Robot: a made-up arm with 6 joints.
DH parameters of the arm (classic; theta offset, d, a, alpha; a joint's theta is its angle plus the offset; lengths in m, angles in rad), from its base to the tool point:
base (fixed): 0.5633 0 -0.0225 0
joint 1: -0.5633 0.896 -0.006 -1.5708
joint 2: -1.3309 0 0.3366 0
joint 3: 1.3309 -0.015 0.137 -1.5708
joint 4: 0 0.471 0.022 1.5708
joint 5: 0 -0.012 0.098 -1.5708
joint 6: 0 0.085 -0.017 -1.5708
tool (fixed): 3.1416 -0.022 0 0
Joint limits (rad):
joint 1: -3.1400..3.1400
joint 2: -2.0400..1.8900
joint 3: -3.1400..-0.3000
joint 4: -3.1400..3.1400
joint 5: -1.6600..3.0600
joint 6: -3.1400..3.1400
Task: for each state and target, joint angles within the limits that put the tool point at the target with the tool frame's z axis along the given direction. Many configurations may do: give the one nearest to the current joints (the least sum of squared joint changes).
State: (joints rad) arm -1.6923 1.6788 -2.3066 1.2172 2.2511 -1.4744
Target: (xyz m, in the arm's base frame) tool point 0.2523 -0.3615 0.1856 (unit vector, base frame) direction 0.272 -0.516 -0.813
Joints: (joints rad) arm -1.0528 1.8611 -1.9331 1.7745 1.6725 -2.1127
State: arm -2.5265 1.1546 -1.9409 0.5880 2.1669 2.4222
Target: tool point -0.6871 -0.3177 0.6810 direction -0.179 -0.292 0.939
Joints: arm -2.8073 1.0985 -1.9659 0.8902 2.3366 2.5441
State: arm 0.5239 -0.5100 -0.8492 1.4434 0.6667 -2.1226
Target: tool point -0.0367 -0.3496 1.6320 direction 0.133 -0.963 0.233
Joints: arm 1.1255 -1.3207 -1.6100 1.2827 0.0769 -2.2865
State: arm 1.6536 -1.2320 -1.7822 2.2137 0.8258 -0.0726
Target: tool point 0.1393 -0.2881 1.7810 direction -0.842 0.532 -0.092
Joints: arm 1.9791 -0.7267 -2.4370 2.0686 0.8253 0.1505
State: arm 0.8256 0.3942 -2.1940 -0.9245 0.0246 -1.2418
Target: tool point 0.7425 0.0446 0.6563 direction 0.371 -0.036 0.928
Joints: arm 0.0122 1.1168 -1.5774 -0.6128 -0.8499 -1.0914
